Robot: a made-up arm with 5 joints. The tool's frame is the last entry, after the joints.
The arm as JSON. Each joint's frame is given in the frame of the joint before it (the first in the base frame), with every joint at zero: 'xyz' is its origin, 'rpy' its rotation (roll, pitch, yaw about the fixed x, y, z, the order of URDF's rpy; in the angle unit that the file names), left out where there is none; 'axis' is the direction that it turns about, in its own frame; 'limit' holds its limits. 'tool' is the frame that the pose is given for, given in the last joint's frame.
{
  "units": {
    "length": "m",
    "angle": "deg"
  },
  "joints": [
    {
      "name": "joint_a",
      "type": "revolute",
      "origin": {
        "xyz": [
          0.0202,
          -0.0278,
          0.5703
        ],
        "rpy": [
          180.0,
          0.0,
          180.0
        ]
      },
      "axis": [
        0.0,
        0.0,
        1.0
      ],
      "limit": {
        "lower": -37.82,
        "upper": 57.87
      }
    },
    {
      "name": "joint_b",
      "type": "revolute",
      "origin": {
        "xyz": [
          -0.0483,
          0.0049,
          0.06
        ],
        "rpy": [
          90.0,
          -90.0,
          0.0
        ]
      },
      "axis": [
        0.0,
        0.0,
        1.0
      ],
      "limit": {
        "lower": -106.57,
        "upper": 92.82
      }
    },
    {
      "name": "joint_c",
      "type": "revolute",
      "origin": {
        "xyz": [
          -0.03,
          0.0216,
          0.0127
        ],
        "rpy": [
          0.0,
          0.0,
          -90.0
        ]
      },
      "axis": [
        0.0,
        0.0,
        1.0
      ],
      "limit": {
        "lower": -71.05,
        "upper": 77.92
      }
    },
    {
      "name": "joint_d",
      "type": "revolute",
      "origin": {
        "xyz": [
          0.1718,
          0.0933,
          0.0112
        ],
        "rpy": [
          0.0,
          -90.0,
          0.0
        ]
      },
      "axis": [
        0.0,
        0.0,
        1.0
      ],
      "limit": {
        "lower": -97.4,
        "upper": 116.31
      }
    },
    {
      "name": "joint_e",
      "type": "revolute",
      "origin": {
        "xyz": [
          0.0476,
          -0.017,
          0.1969
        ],
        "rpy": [
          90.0,
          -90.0,
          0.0
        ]
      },
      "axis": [
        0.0,
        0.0,
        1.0
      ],
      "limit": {
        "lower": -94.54,
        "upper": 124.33
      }
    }
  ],
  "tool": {
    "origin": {
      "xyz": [
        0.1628,
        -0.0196,
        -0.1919
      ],
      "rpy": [
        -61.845,
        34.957,
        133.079
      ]
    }
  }
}
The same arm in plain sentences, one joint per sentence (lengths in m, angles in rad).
The arm has five revolute joints in a row. What follows holds with every joint at zero, and every direction is one of the base frame's.
The first joint lies 0.0202 m along +x and 0.0278 m along -y and 0.5703 m along +z from the base frame's origin and turns about -z, from -0.6601 to 1.0100 rad.
The second joint lies 0.0483 m along +x and 0.0049 m along +y and 0.0600 m along -z from the first joint and turns about -y, from -1.8600 to 1.6200 rad.
The third joint lies 0.0216 m along +x and 0.0127 m along -y and 0.0300 m along +z from the second joint and turns about -y, from -1.2401 to 1.3600 rad.
The fourth joint lies 0.1718 m along -x and 0.0112 m along -y and 0.0933 m along -z from the third joint and turns about +x, from -1.7000 to 2.0300 rad.
The fifth joint lies 0.1969 m along +x and 0.0476 m along -y and 0.0170 m along +z from the fourth joint and turns about +z, from -1.6500 to 2.1700 rad.
The tool frame, which is the frame that the pose is given for, lies 0.1628 m along +x and 0.0196 m along -y and 0.1919 m along -z from the fifth joint; its axes are the base frame's turned by roll -1.0794, pitch 0.6101 and yaw 2.3227 rad (as in URDF: about the fixed x, then y, then z).

